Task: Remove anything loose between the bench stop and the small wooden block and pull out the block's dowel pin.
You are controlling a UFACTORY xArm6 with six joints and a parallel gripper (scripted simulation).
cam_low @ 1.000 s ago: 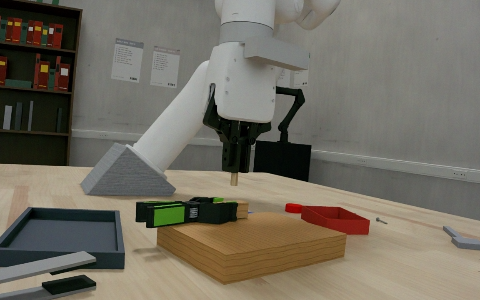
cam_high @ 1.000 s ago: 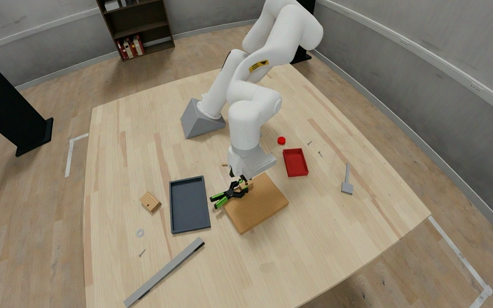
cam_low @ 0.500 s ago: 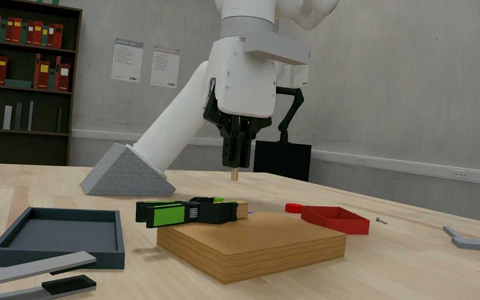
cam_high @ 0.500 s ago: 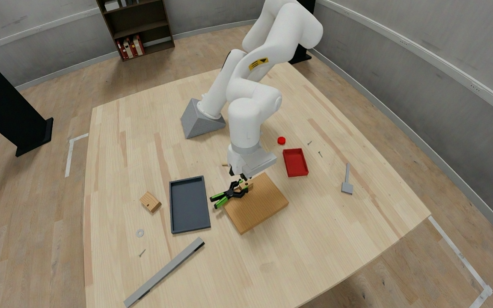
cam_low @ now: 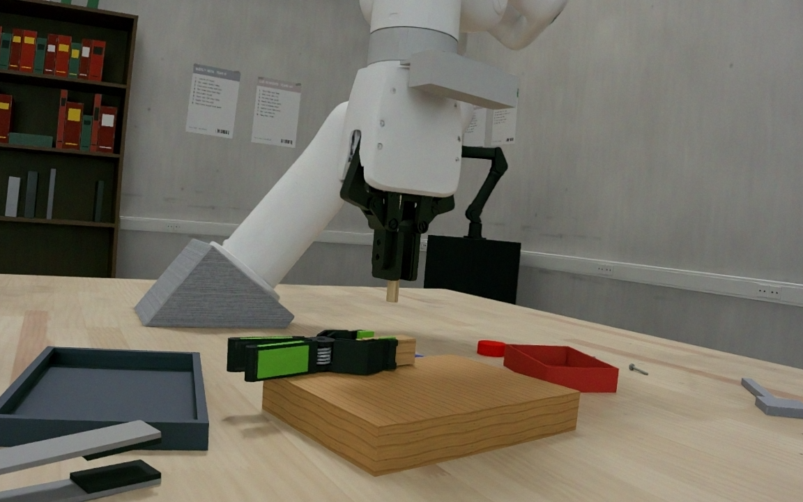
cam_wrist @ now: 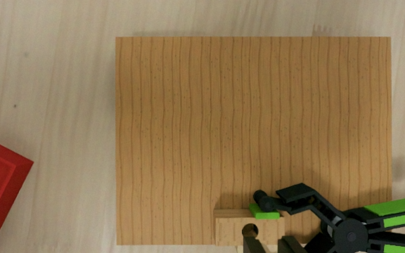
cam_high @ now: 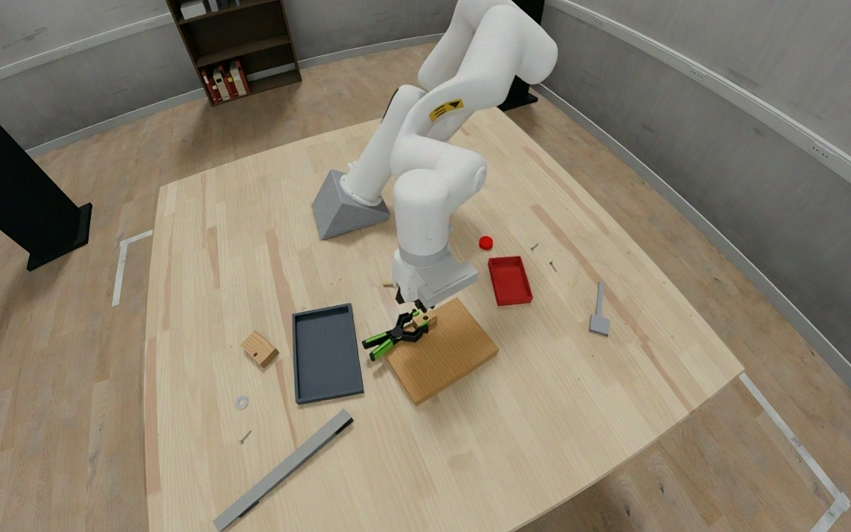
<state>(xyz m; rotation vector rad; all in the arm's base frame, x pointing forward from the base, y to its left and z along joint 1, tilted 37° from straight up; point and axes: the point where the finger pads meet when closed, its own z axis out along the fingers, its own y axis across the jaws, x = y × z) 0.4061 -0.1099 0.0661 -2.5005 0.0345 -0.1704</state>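
The dowel pin is 2 cm below my hand. Also, from my hand: loose dowel 13 cm behind, 12 cm below, 1 cm to the left; bench board 10 cm below, 6 cm ahead, 1 cm to the right; small wooden block 8 cm below.
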